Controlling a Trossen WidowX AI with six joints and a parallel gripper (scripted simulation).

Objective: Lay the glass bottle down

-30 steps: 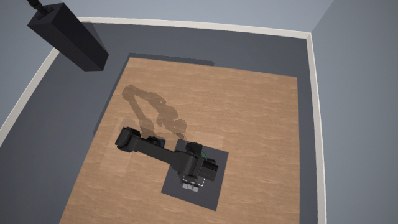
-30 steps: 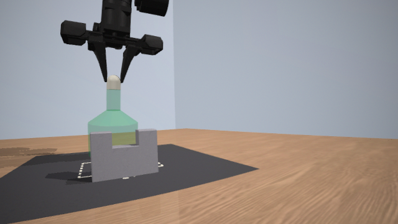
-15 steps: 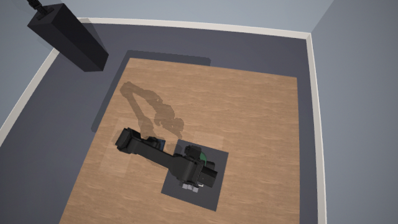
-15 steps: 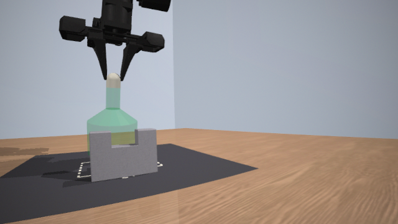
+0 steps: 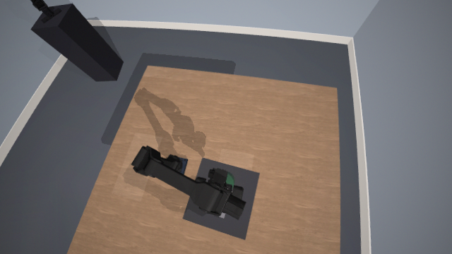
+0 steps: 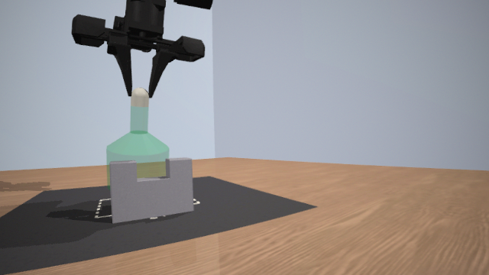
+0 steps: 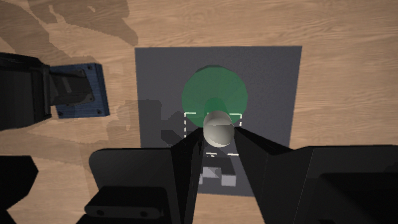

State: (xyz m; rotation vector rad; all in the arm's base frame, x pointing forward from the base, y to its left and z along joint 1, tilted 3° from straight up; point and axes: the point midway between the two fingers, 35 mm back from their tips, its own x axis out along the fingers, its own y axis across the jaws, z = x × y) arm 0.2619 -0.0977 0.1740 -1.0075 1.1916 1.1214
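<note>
The green glass bottle is 10 mm to the left of my gripper tip and 50 mm below it. Round my gripper tip: dark mat 10 mm behind, 40 mm to the right, 150 mm below.
</note>
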